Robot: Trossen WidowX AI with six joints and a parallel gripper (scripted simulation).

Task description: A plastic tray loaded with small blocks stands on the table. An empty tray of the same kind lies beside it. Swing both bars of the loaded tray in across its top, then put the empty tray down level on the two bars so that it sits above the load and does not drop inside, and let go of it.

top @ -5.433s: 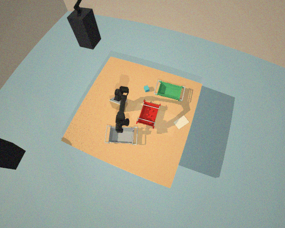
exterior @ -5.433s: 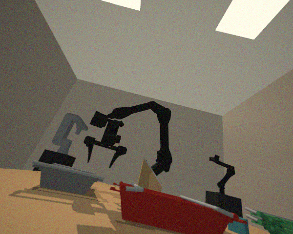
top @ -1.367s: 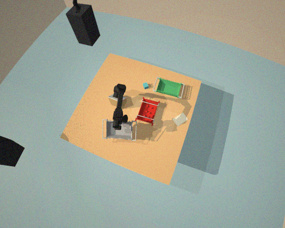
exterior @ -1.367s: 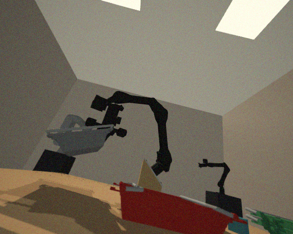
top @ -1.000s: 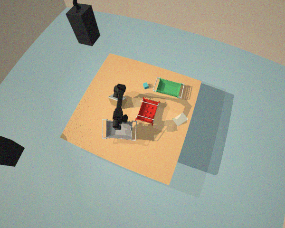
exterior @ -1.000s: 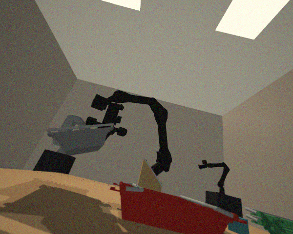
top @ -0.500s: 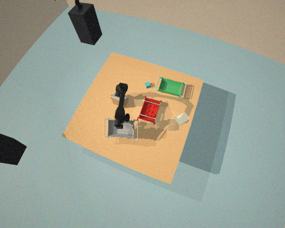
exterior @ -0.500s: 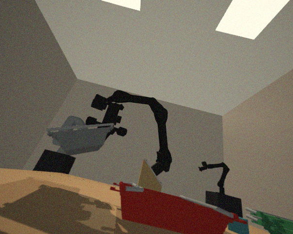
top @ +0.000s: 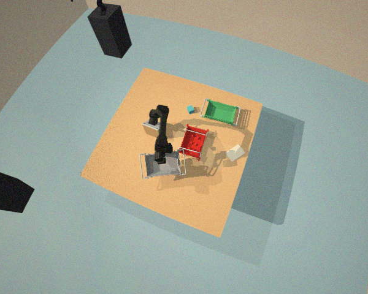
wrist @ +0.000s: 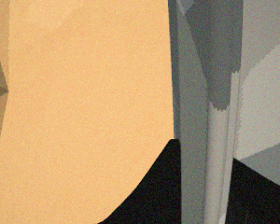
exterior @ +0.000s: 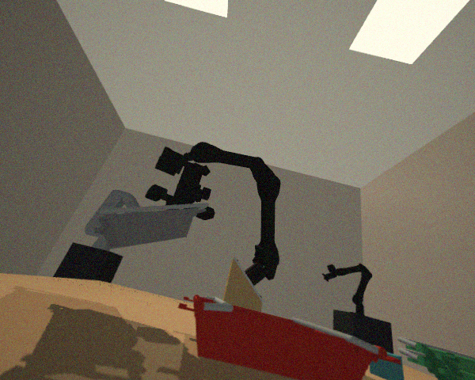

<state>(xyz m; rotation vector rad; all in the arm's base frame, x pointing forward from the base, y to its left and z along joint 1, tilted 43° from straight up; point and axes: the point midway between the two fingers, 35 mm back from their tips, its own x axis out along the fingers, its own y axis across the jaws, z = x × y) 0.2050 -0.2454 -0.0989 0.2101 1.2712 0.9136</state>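
My gripper tip is now 40 mm short of the grey tray and 70 mm to the left of it. From my gripper tip the other things lie so: teal block (20 mm ahead, 550 mm to the left, 160 mm below); flat piece (530 mm ahead, 300 mm to the left, 180 mm below).
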